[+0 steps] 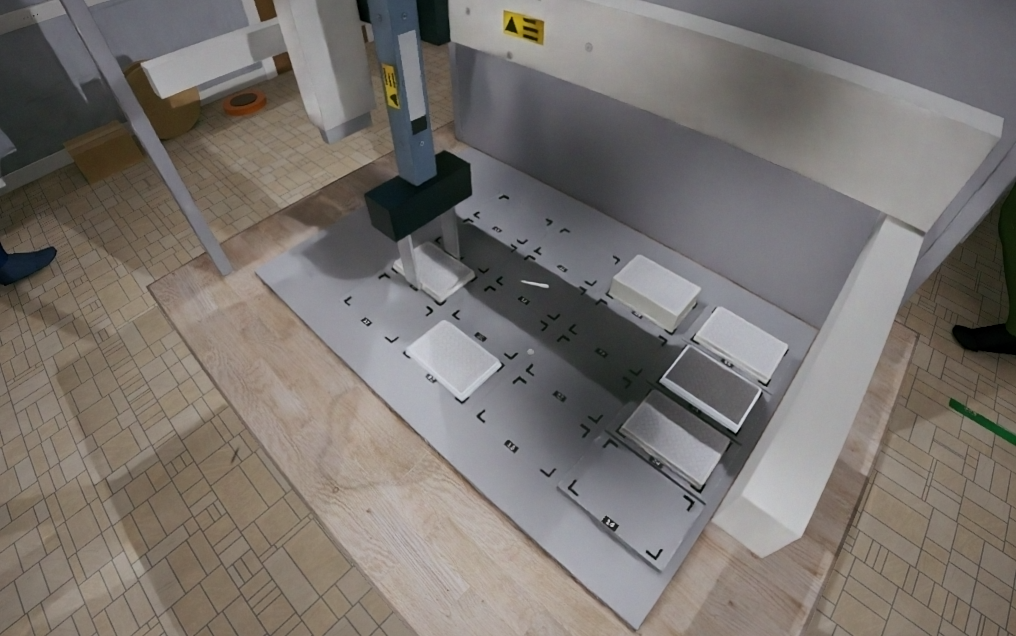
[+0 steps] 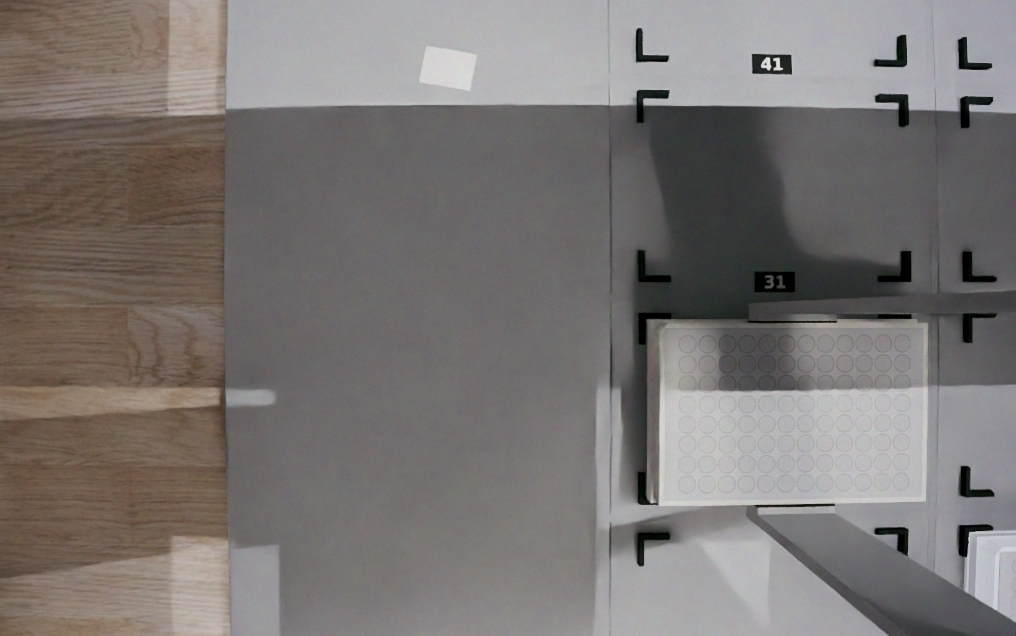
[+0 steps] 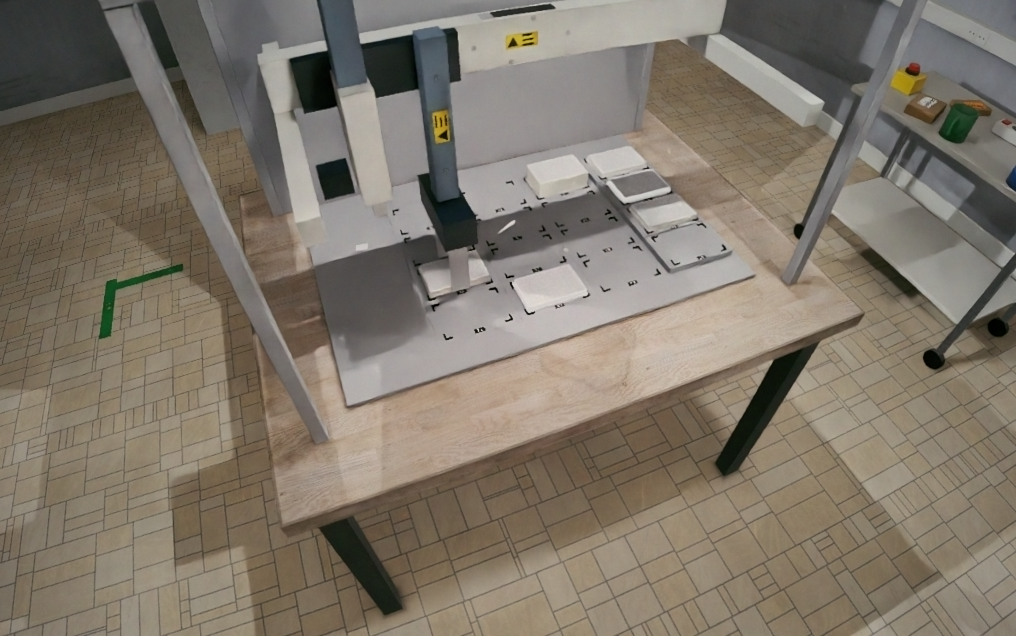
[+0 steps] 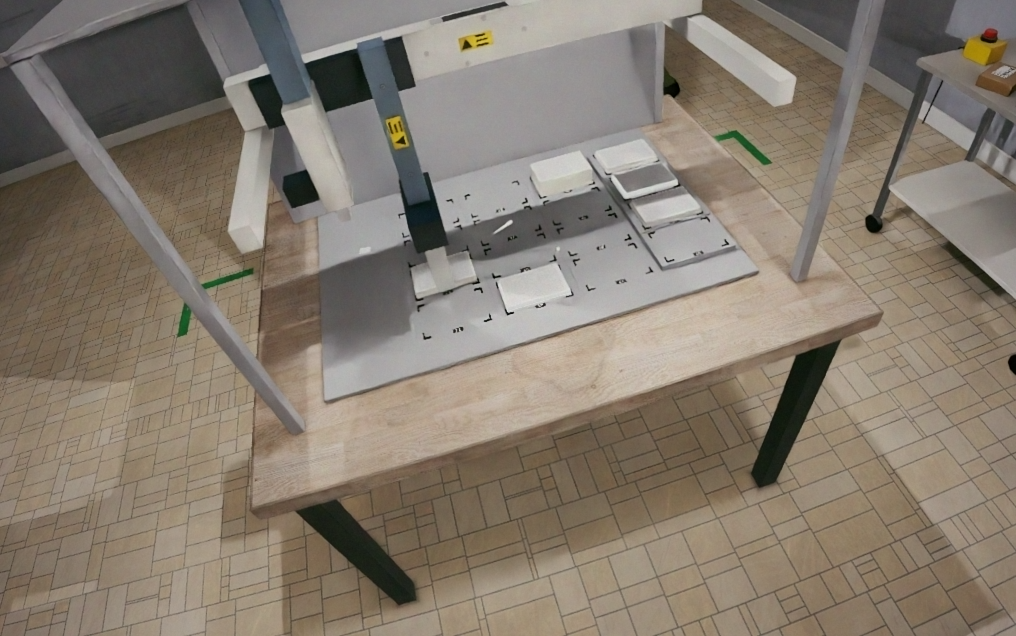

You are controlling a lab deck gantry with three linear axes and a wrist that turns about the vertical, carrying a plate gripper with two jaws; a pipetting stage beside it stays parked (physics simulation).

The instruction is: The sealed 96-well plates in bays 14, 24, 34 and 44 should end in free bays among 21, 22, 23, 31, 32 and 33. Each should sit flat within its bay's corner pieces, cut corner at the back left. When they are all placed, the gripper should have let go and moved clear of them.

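Where they show: gripper, fingertip midpoint: (image 1: pixel 433 269) (image 2: pixel 785 410) (image 3: pixel 454 273) (image 4: pixel 443 274); robot's base, link origin: (image 1: pixel 346 301) (image 3: pixel 446 338) (image 4: pixel 425 338).
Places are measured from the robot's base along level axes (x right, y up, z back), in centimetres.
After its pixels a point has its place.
Note:
My gripper (image 1: pixel 434 271) @(x -15.0, y 1.0, z -6.4 cm) (image 2: pixel 793 414) @(x -15.0, y 1.0, z -6.4 cm) (image 3: pixel 453 271) @(x -15.0, y 1.0, z -6.4 cm) (image 4: pixel 440 271) @(x -15.0, y 1.0, z -6.4 cm) is shut on a white sealed plate (image 1: pixel 453 276) @(x -15.8, y 1.9, z -11.0 cm) (image 2: pixel 712 457) @(x -13.1, y 1.8, z -2.6 cm) (image 3: pixel 434 282) @(x -13.2, y 1.8, z -1.8 cm) (image 4: pixel 463 268) @(x -14.0, y 1.8, z -10.8 cm), with its jaws at the long front and back edges. The plate is level and very low at bay 21; whether it touches the deck I cannot tell, and its cut corner is not clear. Sealed plates stand in bay 24 (image 1: pixel 674 435) @(x -14.5, y 2.9, z -55.5 cm) (image 3: pixel 664 213) @(x -13.6, y 2.9, z -55.0 cm), bay 34 (image 1: pixel 710 384) @(x -25.2, y 2.9, z -55.4 cm) (image 3: pixel 637 185) @(x -24.9, y 2.9, z -54.7 cm), which looks dark grey on top, and bay 44 (image 1: pixel 740 341) @(x -35.8, y 2.9, z -55.4 cm) (image 3: pixel 616 159) @(x -36.3, y 2.9, z -55.5 cm). Bay 14 (image 1: pixel 637 495) @(x -4.9, y 1.4, z -56.2 cm) (image 3: pixel 689 243) @(x -4.3, y 1.5, z -55.8 cm) holds no plate. Bay 31 (image 2: pixel 774 282) @(x -21.1, y 0.0, z -6.4 cm) shows its corner pieces and no plate.
A white plate (image 1: pixel 452 358) @(x -3.8, y 1.5, z -23.4 cm) (image 3: pixel 549 286) @(x -3.9, y 1.4, z -22.5 cm) (image 4: pixel 533 286) @(x -3.7, y 1.4, z -22.7 cm) stands in bay 12. A taller white block (image 1: pixel 654 291) @(x -34.4, y 4.2, z -39.8 cm) (image 3: pixel 556 175) @(x -33.9, y 4.2, z -37.9 cm) (image 4: pixel 561 172) @(x -33.8, y 4.2, z -38.7 cm) stands in bay 43. The pipetting stage (image 1: pixel 329 75) (image 3: pixel 365 142) hangs left of the gripper. A small white patch (image 2: pixel 447 68) @(x -31.4, y 0.1, z 9.5 cm) lies on the deck's left part.

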